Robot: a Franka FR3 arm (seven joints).
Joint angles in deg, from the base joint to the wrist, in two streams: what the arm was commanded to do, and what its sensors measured. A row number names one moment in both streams.
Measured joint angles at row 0: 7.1, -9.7, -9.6, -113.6, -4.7, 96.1, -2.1
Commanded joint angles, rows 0 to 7: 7.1, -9.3, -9.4, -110.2, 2.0, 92.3, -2.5; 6.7, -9.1, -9.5, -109.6, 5.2, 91.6, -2.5; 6.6, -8.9, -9.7, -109.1, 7.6, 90.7, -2.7; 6.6, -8.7, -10.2, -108.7, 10.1, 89.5, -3.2; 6.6, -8.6, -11.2, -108.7, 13.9, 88.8, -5.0; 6.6, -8.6, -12.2, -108.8, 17.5, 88.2, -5.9; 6.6, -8.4, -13.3, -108.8, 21.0, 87.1, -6.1; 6.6, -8.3, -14.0, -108.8, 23.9, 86.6, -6.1
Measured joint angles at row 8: 7.1, -9.6, -11.5, -110.4, 15.4, 89.8, -3.9
